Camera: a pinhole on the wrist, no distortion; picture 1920 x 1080 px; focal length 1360.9 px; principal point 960.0 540.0 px. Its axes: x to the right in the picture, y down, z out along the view. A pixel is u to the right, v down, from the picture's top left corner.
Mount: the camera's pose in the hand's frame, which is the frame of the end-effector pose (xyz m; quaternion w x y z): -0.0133 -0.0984 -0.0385 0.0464 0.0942 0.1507 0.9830
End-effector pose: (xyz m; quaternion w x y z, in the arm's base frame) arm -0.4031 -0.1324 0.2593 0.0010 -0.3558 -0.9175 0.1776
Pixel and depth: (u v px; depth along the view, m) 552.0 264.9 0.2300
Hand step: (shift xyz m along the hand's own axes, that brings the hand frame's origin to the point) 0.1029 0.0037 0.1510
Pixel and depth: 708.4 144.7 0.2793
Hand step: 0.0979 0.0528 0.1896
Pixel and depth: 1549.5 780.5 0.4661
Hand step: -0.1231 -0.0185 0.4578
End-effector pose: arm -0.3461 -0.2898 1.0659 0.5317 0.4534 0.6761 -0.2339
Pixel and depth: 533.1 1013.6 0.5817
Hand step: 0.2683 -0.1453 0.5370
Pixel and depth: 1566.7 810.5 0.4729
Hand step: -0.1312 -0.0265 0.4693
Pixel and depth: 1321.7 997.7 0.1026
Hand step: -0.0217 -0.0984 0.0728
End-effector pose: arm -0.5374 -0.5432 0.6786 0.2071 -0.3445 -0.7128 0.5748
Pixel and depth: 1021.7 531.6 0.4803
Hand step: 0.0613 0.0451 0.4143
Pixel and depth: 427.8 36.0 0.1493
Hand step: 0.0770 -0.0099 0.0745
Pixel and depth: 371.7 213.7 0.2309
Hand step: 0.1338 0.0087 0.1438
